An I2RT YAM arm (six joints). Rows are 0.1 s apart.
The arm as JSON. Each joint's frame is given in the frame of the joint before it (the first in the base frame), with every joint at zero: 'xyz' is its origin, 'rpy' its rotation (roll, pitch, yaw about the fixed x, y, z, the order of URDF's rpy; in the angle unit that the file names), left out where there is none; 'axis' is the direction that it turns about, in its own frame. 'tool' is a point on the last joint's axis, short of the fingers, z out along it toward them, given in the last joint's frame.
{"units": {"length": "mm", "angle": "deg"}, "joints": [
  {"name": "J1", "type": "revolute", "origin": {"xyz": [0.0, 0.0, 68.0]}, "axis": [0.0, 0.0, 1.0]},
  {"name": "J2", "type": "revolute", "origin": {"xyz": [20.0, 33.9, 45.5]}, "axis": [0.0, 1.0, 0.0]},
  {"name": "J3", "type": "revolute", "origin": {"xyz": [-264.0, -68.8, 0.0]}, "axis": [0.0, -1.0, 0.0]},
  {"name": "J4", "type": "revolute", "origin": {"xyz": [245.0, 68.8, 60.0]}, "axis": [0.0, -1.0, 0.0]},
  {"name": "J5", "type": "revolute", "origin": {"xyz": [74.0, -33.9, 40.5]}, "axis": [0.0, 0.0, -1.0]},
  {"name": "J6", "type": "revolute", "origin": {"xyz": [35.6, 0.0, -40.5]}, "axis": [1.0, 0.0, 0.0]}
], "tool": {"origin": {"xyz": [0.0, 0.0, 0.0], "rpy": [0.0, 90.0, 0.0]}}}
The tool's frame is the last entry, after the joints.
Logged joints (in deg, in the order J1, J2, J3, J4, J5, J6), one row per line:
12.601 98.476 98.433 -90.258 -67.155 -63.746
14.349 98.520 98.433 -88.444 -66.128 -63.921
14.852 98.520 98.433 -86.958 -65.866 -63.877
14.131 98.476 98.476 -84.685 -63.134 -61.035
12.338 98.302 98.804 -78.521 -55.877 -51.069
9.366 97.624 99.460 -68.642 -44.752 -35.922
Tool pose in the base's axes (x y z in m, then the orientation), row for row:
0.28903 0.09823 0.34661 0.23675 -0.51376 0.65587 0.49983
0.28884 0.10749 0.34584 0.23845 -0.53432 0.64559 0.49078
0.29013 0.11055 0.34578 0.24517 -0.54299 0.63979 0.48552
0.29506 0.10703 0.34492 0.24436 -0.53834 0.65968 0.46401
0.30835 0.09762 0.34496 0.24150 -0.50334 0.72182 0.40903
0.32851 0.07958 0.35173 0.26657 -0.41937 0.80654 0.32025
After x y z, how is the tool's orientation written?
As a quaternion, w x y z.
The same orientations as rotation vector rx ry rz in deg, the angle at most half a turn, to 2 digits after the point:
-80.70 103.02 78.51
-83.85 101.32 77.02
-84.92 100.06 75.93
-84.23 103.21 72.60
-78.87 113.10 64.09
-64.87 124.75 49.54

